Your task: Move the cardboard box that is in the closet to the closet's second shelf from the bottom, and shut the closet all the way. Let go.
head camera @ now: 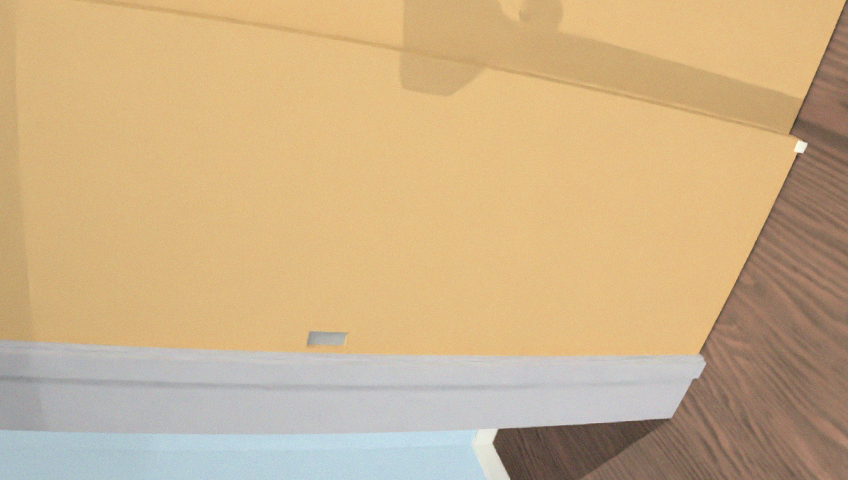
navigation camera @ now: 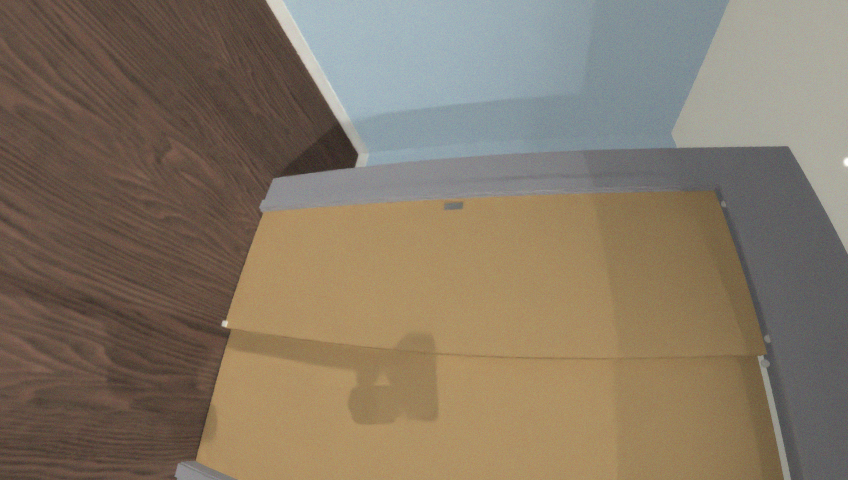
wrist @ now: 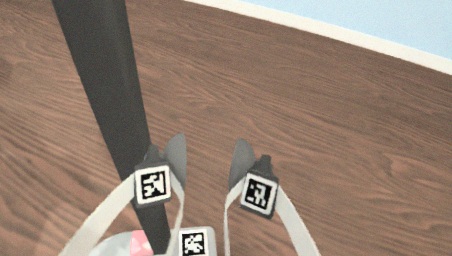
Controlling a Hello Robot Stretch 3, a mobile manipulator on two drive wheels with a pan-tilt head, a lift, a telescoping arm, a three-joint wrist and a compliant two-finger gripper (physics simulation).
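Frame: origin at the robot's base, x ahead, y left, z up, level; millimetres.
Seen in the pictures: gripper, fingertip midpoint: (wrist: 210, 155).
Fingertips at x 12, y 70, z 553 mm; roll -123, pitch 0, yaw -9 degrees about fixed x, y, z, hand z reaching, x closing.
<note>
A point is followed by its place in that frame.
The closet shows sideways in the head and navigation views, with a grey frame (head camera: 297, 407) {x 1381, y 303, z 1043 mm} (navigation camera: 797, 267) {x 1149, y -100, z 2230 mm}. One tan door (head camera: 357, 208) {x 1169, y -100, z 1001 mm} (navigation camera: 416, 267) {x 1179, y -82, z 885 mm} lies against the frame's side and has a small grey recessed pull (head camera: 326, 338) {x 1325, y 151, z 1004 mm} (navigation camera: 453, 205) {x 1327, y 153, z 1003 mm}. A second tan door (head camera: 684, 23) {x 985, y -512, z 427 mm} (navigation camera: 523, 416) {x 975, y -529, z 1280 mm} meets it along a seam, and no opening shows between them. The cardboard box and the shelves are hidden. My gripper (wrist: 210, 155) {x 12, y 70, z 553 mm} is open and empty in the wrist view, above the wooden floor and apart from the closet.
The brown wooden floor (head camera: 785, 285) {x 1071, y -14, z 0 mm} (navigation camera: 119, 237) {x 607, y 67, z 0 mm} (wrist: 325, 130) {x 580, y 595, z 1 mm} runs along the closet's foot. A light blue wall (head camera: 238, 460) {x 2431, y 746, z 1042 mm} (navigation camera: 476, 53) {x 1828, y 1092, z 1084 mm} (wrist: 410, 20) {x 1437, y 1316, z 255 mm} with white skirting (navigation camera: 318, 71) {x 1741, y 1127, z 69 mm} (wrist: 325, 30) {x 1001, y 1552, z 41 mm} stands beside it. My dark mast (wrist: 105, 75) {x -65, y 116, z 594 mm} crosses the wrist view's left. A shadow lies across the doors.
</note>
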